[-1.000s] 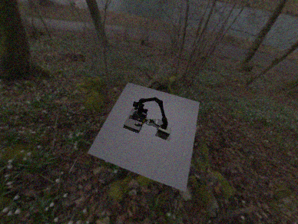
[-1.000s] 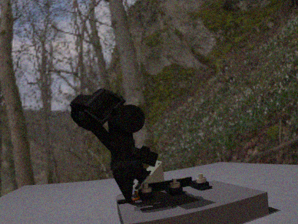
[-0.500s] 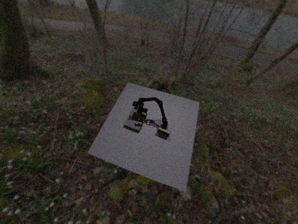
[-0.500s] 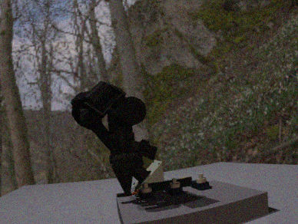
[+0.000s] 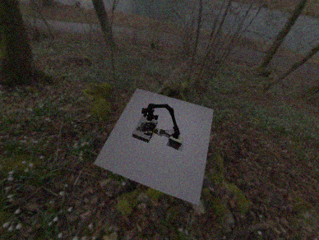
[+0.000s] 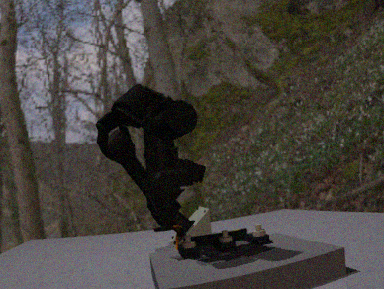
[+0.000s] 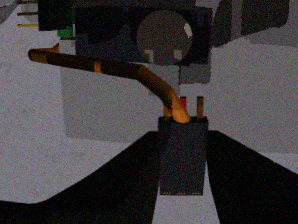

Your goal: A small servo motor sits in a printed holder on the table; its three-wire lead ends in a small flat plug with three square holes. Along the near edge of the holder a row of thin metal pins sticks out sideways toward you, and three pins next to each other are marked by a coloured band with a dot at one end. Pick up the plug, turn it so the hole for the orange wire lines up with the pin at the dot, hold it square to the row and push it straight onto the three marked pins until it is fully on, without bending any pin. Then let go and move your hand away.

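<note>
The yellow band lies 16 cm to the left of my gripper tip, 6 cm behind it and 4 cm below it. Round my gripper tip: servo (11 cm to the left, 6 cm below, 1 cm behind); then grey holder (10 cm to the left, 9 cm below, 9 cm ahead).
</note>
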